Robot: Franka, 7 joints.
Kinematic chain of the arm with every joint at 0, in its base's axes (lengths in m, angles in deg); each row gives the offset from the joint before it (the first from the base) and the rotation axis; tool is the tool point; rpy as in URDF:
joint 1: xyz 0 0 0.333 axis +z
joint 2: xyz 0 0 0 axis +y
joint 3: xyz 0 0 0.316 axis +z
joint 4: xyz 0.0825 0 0 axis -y
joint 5: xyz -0.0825 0 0.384 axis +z
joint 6: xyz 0 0 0 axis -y
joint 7: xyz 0.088 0 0 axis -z
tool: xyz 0 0 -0.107 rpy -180 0 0
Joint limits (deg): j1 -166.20..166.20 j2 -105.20..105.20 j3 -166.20..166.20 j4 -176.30..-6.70 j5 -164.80..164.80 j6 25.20..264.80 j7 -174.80..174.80
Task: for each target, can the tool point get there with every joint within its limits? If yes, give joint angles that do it. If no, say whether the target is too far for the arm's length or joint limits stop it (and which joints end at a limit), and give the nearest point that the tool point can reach.
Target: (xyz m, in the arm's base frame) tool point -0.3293 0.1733 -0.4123
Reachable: no: joint limits stop it (at a limit: joint 2) | nearest point -0.3215 0.1692 -0.3547 | short by 0.058 m
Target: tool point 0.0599 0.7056 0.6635
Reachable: yes | joints 81.61 79.96 129.50 -23.27 -82.45 209.61 102.91
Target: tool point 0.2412 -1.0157 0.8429
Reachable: no: too far | nearest point 0.1781 -0.7500 0.7095 | short by 0.304 m
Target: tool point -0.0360 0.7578 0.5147
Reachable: yes | joints -50.98 -44.44 123.43 -80.68 -7.48 176.79 -8.16
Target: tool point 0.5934 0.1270 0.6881
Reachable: yes | joints -41.55 34.44 64.54 -71.93 -105.87 208.46 117.37
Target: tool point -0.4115 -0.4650 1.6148
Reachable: no: too far | nearest point -0.2479 -0.2801 1.1051 | short by 0.566 m
